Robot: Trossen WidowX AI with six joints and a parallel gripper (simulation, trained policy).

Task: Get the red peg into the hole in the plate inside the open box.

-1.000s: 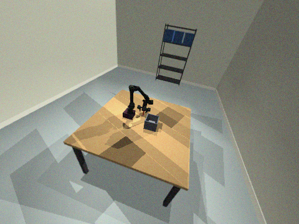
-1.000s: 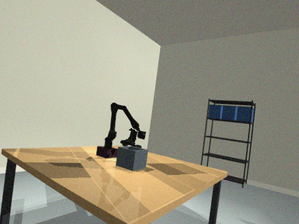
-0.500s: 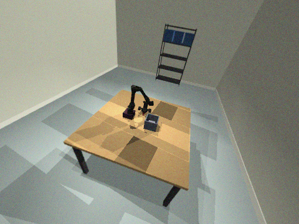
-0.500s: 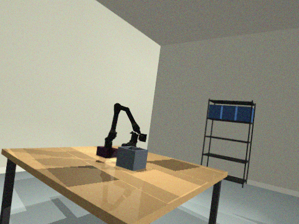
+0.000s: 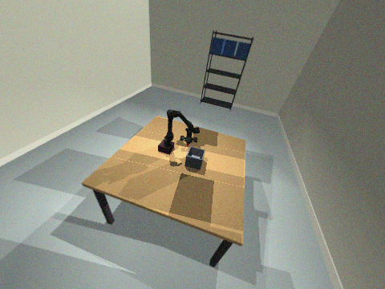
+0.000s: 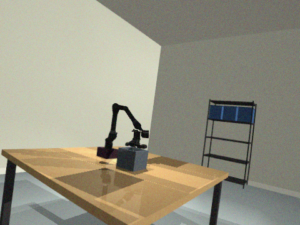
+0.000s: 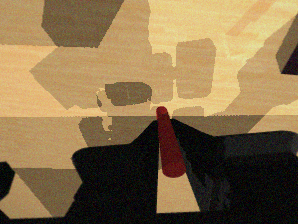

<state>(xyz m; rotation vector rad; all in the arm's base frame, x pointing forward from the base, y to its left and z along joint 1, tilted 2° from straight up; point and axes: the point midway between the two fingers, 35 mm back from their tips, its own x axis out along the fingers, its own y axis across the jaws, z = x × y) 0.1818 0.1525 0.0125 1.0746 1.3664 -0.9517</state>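
My gripper tip is now 18 cm to the left of the plate and 15 cm short of it. From my gripper tip the other things lie so: red peg: 2 cm above.
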